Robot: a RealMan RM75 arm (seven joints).
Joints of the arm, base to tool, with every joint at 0 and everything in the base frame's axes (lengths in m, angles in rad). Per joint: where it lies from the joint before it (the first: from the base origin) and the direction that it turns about. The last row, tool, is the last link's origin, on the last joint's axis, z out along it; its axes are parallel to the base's.
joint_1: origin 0 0 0.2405 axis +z
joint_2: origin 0 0 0 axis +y
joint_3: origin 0 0 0.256 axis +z
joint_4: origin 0 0 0 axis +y
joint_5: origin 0 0 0.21 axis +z
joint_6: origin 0 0 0 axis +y
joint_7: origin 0 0 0.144 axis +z
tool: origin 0 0 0
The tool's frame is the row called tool.
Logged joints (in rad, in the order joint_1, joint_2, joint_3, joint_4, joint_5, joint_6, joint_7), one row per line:
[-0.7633 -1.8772 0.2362 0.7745 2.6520 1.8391 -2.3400]
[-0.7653 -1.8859 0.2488 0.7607 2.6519 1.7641 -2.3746]
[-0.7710 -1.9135 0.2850 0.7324 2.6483 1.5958 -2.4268]
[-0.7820 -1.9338 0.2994 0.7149 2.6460 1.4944 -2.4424]
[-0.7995 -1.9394 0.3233 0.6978 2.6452 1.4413 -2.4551]
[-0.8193 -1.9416 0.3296 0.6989 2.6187 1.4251 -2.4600]
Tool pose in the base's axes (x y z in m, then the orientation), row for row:
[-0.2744 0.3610 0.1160 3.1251 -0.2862 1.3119]
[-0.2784 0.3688 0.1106 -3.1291 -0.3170 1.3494]
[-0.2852 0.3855 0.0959 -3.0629 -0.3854 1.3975]
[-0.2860 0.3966 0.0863 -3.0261 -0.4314 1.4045]
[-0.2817 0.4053 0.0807 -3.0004 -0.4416 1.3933]
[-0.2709 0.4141 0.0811 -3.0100 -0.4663 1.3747]
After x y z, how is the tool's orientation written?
As angles about the fixed x, y, z axes (roll, pitch, yaw), in radians.
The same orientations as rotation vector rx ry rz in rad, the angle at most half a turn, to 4 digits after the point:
[-2.3474 -1.8022 -0.3528]
[-2.2731 -1.8220 -0.3523]
[-2.1402 -1.8263 -0.3491]
[-2.0799 -1.8056 -0.3578]
[-2.0669 -1.7856 -0.3463]
[-2.0754 -1.7588 -0.3855]

